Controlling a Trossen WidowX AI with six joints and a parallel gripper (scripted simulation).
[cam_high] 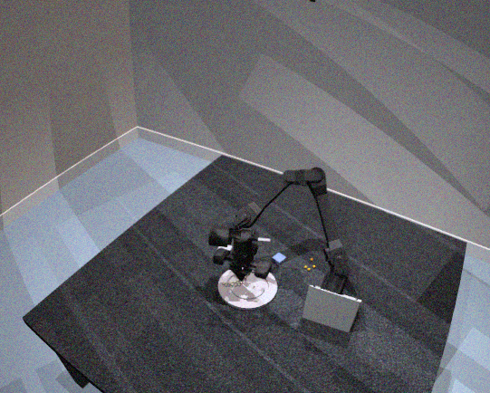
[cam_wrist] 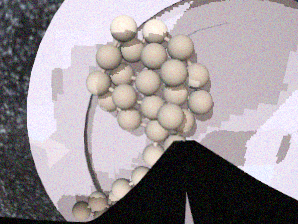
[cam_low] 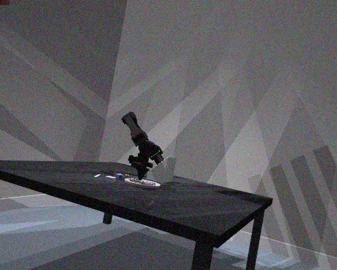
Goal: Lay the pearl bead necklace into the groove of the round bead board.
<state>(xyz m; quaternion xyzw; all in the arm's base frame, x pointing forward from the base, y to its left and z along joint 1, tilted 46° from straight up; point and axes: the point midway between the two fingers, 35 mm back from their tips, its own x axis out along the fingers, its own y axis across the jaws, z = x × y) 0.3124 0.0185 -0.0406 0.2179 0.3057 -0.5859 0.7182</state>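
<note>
My gripper tip is now 3 cm past the round white bead board and 1 cm above it. Also, from my gripper tip: small white block 14 cm ahead, 9 cm to the right, 1 cm below; then small blue cube 17 cm to the right, 5 cm behind, 1 cm below; then thin white stick 22 cm to the right, 9 cm ahead, 2 cm below.
</note>
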